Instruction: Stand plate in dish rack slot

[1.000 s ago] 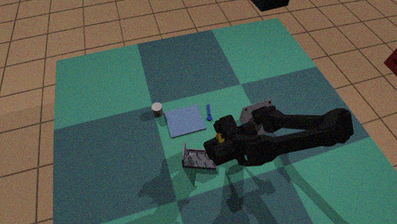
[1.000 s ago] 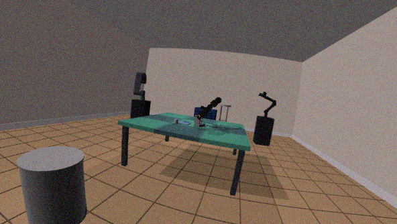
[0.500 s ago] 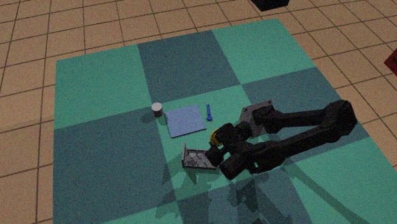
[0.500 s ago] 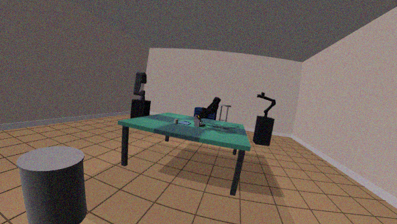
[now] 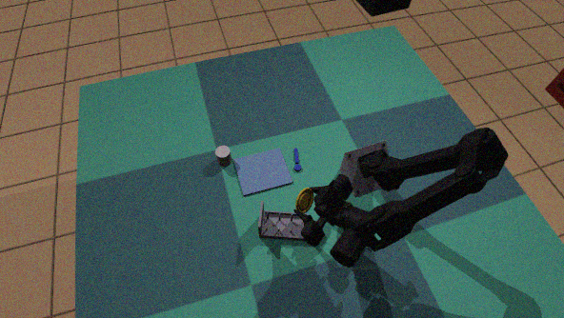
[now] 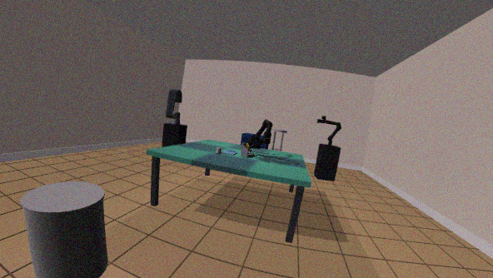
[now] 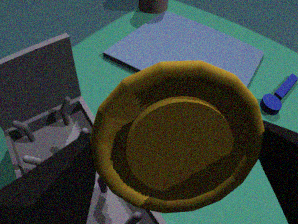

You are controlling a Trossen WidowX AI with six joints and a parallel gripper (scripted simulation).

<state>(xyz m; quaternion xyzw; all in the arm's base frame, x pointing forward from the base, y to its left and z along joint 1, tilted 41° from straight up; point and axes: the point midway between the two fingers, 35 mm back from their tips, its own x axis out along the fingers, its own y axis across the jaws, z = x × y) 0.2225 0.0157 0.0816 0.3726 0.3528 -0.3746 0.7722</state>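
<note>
Now: the grey dish rack 6 cm ahead of my gripper tip, 2 cm to the left of it and 6 cm below it. From my gripper tip the other things lie so: blue spoon 6 cm behind, 16 cm to the right, 8 cm below; blue mat 5 cm ahead, 17 cm to the right, 8 cm below; yellow plate 1 cm to the left.
</note>
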